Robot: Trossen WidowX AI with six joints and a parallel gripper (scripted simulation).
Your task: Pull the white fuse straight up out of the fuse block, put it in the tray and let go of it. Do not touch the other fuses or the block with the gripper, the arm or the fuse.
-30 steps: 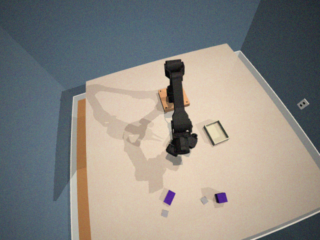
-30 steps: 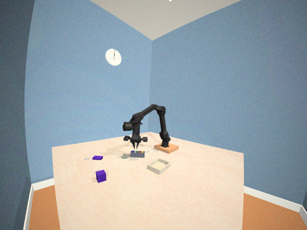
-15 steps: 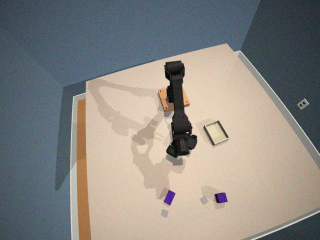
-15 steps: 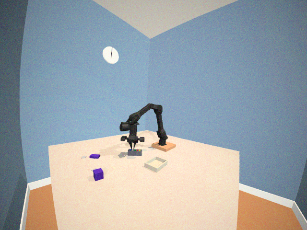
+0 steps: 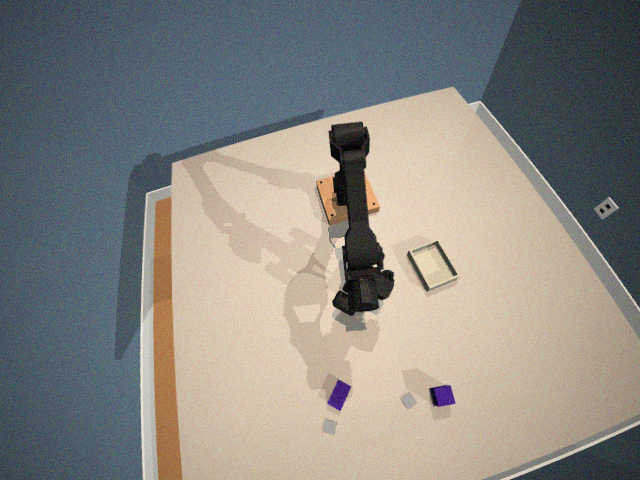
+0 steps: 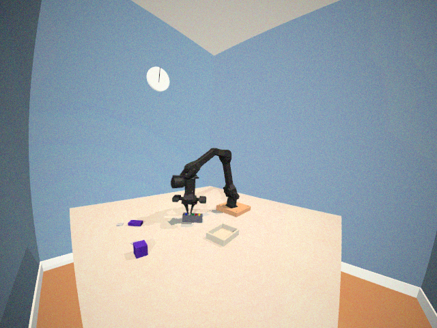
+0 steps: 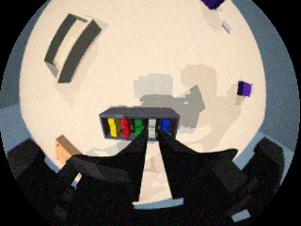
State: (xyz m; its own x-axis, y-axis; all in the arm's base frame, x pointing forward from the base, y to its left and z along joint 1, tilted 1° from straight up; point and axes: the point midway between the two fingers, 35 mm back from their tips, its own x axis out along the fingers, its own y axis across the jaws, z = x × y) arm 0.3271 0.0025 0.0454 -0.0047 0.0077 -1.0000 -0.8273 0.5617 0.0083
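Right now my gripper tip is 2 cm above the white fuse. From my gripper tip the other things lie so: cream tray (6 cm behind, 23 cm to the left, 4 cm below); purple slab (27 cm ahead, 8 cm to the right, 4 cm below); purple cube (30 cm ahead, 18 cm to the left, 2 cm below).
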